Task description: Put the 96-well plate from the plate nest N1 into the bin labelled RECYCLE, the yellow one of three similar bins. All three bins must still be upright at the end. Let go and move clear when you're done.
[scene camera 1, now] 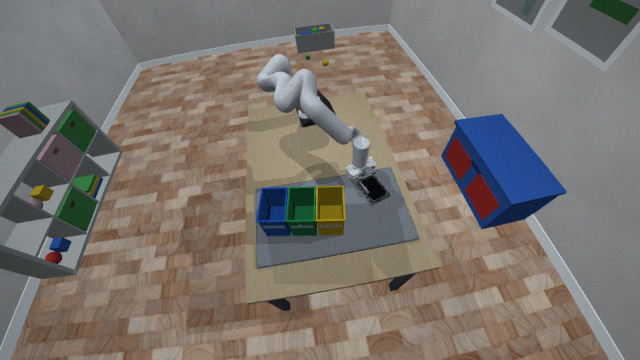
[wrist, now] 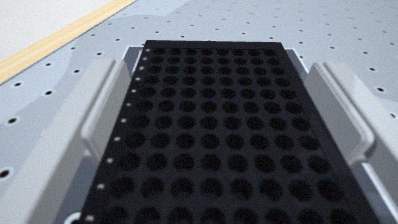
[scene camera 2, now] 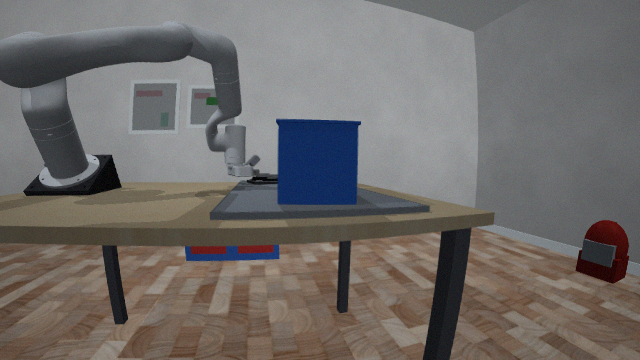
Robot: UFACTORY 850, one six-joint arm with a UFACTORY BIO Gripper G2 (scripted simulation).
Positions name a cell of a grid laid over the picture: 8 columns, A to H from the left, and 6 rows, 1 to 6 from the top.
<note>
In view: a black 96-well plate (wrist: D4), a blue bin (scene camera 2: D3), a green bin (scene camera 1: D4) and a yellow bin (scene camera 1: E4).
The blue bin also shows in scene camera 1 (scene camera 1: D4). The wrist view misses the blue bin: it is out of frame. The wrist view does not show the green bin: it is out of frame.
</note>
